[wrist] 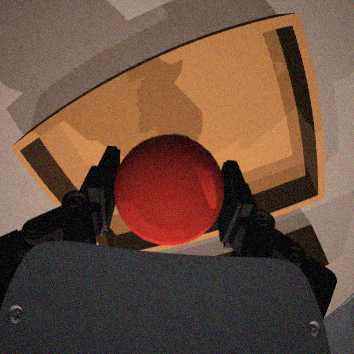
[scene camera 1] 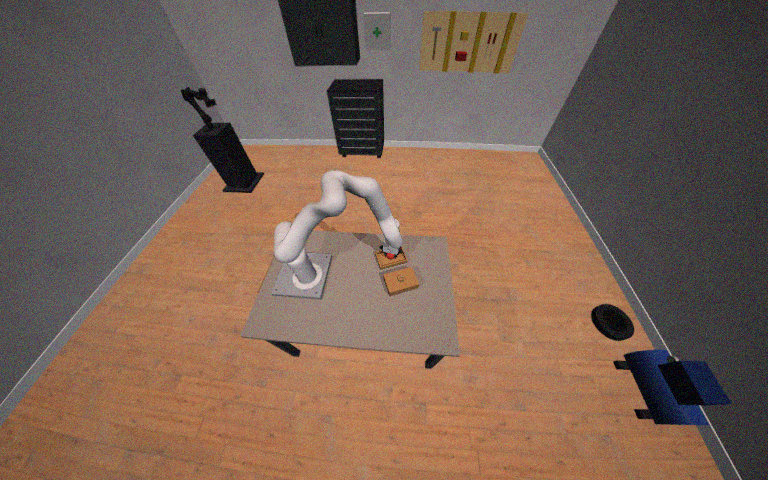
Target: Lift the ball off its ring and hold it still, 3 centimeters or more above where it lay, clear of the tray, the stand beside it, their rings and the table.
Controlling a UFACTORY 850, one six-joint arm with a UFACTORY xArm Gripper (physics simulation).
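Observation:
The red ball (scene camera 1: 390, 255) (wrist: 169, 190) is at the wooden tray (scene camera 1: 393, 264) (wrist: 320, 155), over its near part in the wrist view. My gripper (scene camera 1: 391, 251) (wrist: 169, 173) is low over the tray and shut on the ball, with one black finger against each side of it. The ring under the ball is hidden, and any gap between ball and ring cannot be seen. The wooden stand (scene camera 1: 411, 278) is beside the tray, with a small ring on its top. Part of the stand's dark side (wrist: 311, 240) shows at the lower right of the wrist view.
The grey table (scene camera 1: 351, 316) carries the tray, the stand and the arm's base plate (scene camera 1: 283, 285). The stand is close to the tray, with a narrow gap between them. The tray's raised walls surround the space under the fingers. A drawer cabinet (scene camera 1: 356, 118) stands far behind the table.

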